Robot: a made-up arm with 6 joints.
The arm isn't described. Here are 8 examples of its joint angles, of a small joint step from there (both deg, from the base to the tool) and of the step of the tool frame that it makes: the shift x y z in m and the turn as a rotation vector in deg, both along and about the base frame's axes.
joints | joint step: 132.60 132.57 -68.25 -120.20 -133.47 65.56 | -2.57 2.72 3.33 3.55 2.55 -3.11
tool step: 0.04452 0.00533 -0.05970 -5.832 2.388 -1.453
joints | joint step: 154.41 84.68 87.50 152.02 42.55 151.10 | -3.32 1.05 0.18 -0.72 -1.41 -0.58
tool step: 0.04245 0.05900 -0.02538 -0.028 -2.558 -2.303
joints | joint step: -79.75 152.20 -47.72 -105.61 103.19 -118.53 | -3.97 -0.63 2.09 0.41 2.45 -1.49
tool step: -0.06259 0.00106 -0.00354 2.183 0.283 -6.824
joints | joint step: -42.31 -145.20 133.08 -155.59 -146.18 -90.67 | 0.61 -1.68 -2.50 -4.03 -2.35 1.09
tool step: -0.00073 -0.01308 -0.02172 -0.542 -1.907 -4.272
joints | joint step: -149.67 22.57 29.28 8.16 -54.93 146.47 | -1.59 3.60 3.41 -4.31 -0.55 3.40
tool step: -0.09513 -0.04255 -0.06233 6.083 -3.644 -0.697
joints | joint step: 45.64 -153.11 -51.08 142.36 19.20 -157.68 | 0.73 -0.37 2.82 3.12 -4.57 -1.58
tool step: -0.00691 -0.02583 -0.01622 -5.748 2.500 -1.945
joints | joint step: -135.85 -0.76 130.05 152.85 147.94 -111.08 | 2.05 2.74 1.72 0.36 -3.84 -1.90
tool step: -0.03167 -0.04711 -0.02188 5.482 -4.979 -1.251
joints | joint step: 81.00 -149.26 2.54 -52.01 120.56 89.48 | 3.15 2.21 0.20 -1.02 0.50 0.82
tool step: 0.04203 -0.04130 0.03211 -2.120 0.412 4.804
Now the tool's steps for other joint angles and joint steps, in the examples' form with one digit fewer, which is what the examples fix.
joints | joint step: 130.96 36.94 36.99 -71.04 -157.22 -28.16 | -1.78 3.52 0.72 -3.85 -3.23 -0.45
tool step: -0.0112 0.0647 -0.0598 0.21 -5.13 0.35
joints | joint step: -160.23 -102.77 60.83 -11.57 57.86 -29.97 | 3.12 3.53 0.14 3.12 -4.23 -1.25
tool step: -0.0267 0.0538 0.0809 2.58 1.35 3.84
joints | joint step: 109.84 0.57 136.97 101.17 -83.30 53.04 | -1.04 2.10 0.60 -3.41 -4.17 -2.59
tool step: -0.0015 0.0225 -0.0002 -3.89 -6.83 -0.74
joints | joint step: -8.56 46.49 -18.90 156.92 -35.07 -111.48 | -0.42 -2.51 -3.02 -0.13 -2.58 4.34
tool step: -0.0677 0.0036 0.0541 3.79 -4.80 1.22
